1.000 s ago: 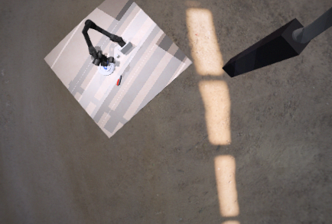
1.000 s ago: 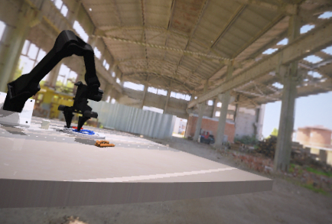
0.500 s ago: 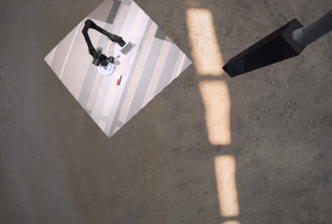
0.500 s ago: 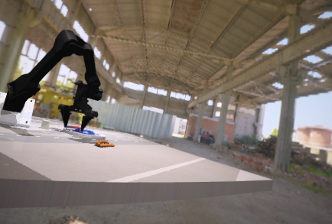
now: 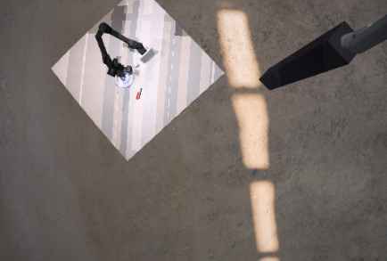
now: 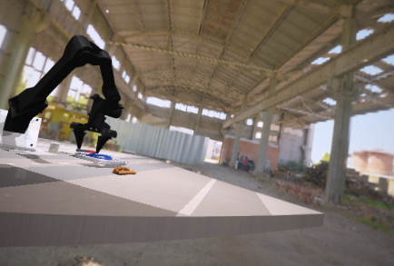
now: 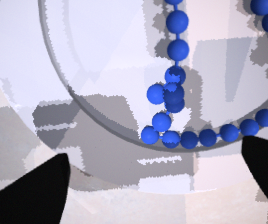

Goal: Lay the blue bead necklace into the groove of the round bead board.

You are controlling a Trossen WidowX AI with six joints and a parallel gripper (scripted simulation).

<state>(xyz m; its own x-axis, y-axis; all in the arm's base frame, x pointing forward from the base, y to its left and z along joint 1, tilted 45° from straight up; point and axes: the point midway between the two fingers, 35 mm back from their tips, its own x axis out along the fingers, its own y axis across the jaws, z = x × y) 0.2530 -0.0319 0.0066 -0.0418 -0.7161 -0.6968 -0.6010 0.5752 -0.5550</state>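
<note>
The round white bead board is 60 mm ahead of my gripper tip, 20 mm to the left of it and 20 mm below it. Also, from my gripper tip: small white block: 120 mm behind, 30 mm to the left, 10 mm below; then red pen-like object: 250 mm to the left, 80 mm ahead, 20 mm below.
</note>
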